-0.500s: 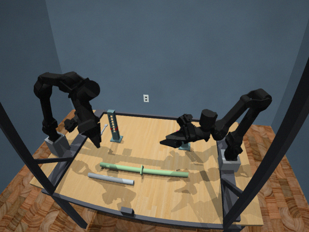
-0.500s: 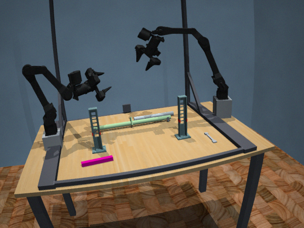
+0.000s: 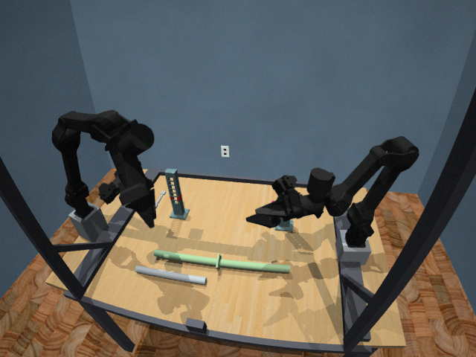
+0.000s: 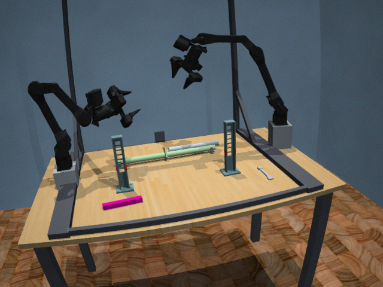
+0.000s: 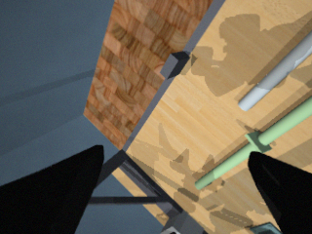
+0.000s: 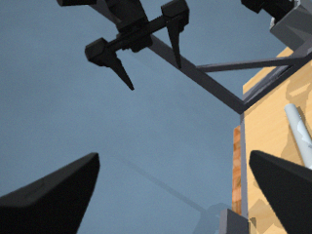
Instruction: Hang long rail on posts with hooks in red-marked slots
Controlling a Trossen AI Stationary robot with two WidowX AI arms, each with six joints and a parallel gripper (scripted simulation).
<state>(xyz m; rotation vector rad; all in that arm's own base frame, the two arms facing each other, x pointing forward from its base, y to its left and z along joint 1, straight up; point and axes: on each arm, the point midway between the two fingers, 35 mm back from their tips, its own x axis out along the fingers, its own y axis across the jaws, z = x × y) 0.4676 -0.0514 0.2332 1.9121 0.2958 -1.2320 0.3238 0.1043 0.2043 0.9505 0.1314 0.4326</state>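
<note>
My left hand is 340 mm above the grey rod, 40 mm short of it and 30 mm to the right of it. Round my left hand: long green rail: 330 mm below, 130 mm to the right, 120 mm ahead; then small grey wrench: 430 mm ahead, 350 mm below, 210 mm to the left; then magenta bar: 450 mm ahead, 370 mm to the right, 340 mm below.
</note>
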